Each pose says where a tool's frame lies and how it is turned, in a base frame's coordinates. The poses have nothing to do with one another.
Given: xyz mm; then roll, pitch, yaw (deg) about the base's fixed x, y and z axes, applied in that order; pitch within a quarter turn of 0, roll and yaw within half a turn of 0.
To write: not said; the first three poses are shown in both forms.
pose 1, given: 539 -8 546 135.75 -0.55 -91.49
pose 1, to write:
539 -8 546
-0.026 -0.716 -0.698
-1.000 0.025 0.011
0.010 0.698 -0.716

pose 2, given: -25 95 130 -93.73 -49.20 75.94
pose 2, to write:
-25 95 130
0.159 0.247 -0.956
0.634 0.717 0.290
0.757 -0.652 -0.043

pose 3, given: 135 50 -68 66.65 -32.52 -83.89
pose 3, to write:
135 50 -68
0.090 0.342 -0.936
-0.838 0.533 0.114
0.538 0.774 0.334

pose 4, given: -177 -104 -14 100.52 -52.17 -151.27
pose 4, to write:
-177 -104 -14
-0.538 0.593 -0.599
-0.295 0.533 0.793
0.790 0.603 -0.112

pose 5, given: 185 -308 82 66.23 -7.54 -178.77
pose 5, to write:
185 -308 82
-0.991 0.129 0.033
-0.021 -0.400 0.916
0.131 0.907 0.400

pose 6, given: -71 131 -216 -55.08 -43.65 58.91
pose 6, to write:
-71 131 -216
0.374 -0.198 -0.906
0.620 0.780 0.085
0.690 -0.593 0.414

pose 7, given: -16 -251 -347 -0.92 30.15 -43.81
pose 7, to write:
-16 -251 -347
0.624 0.686 0.374
-0.599 0.727 -0.336
-0.502 -0.014 0.865

